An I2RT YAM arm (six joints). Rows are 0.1 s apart.
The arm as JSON. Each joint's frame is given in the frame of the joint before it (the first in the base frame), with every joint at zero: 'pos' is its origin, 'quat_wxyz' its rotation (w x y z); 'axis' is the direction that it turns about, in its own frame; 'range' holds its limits. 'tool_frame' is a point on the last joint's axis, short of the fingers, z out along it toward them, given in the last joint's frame.
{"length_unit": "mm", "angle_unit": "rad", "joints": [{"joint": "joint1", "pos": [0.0, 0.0, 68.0], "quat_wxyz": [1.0, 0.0, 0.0, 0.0], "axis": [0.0, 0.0, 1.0], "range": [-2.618, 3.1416]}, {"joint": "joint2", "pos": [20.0, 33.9, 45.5], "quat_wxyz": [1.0, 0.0, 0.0, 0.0], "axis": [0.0, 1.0, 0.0], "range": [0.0, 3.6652]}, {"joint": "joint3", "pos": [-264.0, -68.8, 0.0], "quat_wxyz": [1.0, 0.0, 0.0, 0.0], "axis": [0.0, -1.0, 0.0], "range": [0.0, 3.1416]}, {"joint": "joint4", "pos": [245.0, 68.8, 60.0], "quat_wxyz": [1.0, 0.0, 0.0, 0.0], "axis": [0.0, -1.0, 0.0], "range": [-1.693, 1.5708]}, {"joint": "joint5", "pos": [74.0, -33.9, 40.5], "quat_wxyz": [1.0, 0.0, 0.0, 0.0], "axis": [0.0, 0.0, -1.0], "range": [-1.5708, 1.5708]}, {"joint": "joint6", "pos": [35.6, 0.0, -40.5], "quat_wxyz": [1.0, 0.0, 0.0, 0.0], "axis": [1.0, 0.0, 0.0], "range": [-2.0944, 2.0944]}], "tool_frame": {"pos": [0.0, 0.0, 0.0], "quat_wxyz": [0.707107, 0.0, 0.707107, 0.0]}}
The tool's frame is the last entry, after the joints.
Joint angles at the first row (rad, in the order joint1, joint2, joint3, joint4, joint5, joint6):
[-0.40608, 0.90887, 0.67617, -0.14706, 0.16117, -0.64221]
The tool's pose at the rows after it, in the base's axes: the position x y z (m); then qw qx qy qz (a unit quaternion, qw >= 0):
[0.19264 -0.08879 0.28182 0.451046 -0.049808 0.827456 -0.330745]
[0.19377 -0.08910 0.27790 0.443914 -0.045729 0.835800 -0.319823]
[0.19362 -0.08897 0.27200 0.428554 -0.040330 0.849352 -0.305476]
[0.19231 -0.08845 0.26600 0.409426 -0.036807 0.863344 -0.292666]
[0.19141 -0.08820 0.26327 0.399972 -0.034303 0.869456 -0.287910]
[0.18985 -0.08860 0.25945 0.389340 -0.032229 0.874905 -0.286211]
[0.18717 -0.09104 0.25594 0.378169 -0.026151 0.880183 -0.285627]
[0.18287 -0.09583 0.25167 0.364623 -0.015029 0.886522 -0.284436]
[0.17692 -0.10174 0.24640 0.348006 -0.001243 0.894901 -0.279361]
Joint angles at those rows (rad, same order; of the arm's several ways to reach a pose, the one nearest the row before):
[-0.40610, 0.91382, 0.67616, -0.15087, 0.15429, -0.63001]
[-0.40609, 0.92527, 0.67654, -0.16917, 0.14972, -0.61285]
[-0.40606, 0.93556, 0.67656, -0.20888, 0.14822, -0.59223]
[-0.40605, 0.94245, 0.67617, -0.25616, 0.14937, -0.57773]
[-0.40608, 0.94475, 0.67543, -0.27791, 0.15278, -0.57088]
[-0.40988, 0.94548, 0.66890, -0.29354, 0.15814, -0.57011]
[-0.42551, 0.94548, 0.66283, -0.30922, 0.15967, -0.57010]
[-0.45605, 0.94549, 0.65519, -0.32750, 0.15507, -0.57012]
[-0.49724, 0.94549, 0.64681, -0.35460, 0.14173, -0.57011]

